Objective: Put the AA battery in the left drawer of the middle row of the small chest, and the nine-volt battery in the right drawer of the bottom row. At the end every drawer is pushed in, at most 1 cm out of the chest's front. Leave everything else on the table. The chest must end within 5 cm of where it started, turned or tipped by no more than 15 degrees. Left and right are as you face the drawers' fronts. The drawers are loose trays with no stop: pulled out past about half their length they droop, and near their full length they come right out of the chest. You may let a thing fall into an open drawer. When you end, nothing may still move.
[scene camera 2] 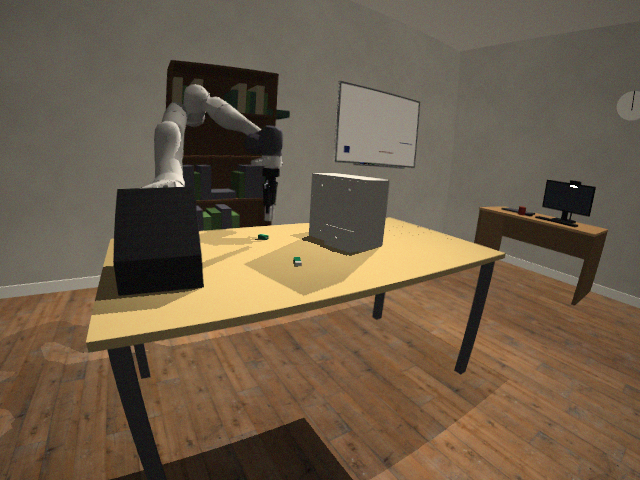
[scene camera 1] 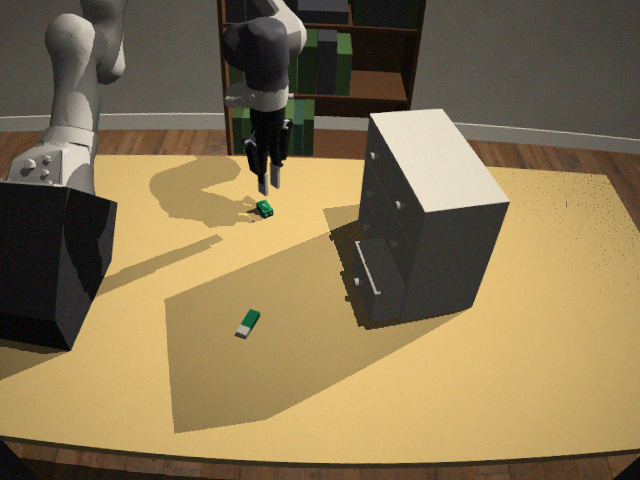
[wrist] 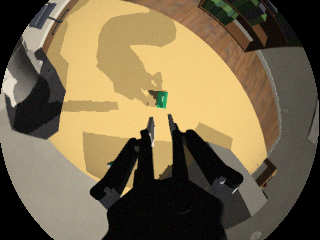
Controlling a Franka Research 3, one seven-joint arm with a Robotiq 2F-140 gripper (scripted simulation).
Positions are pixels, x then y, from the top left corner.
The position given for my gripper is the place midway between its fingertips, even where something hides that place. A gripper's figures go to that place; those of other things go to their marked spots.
Labels:
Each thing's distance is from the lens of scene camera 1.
my gripper [scene camera 1: 269, 189]: 1.29 m
chest [scene camera 1: 464, 208]: 0.97 m

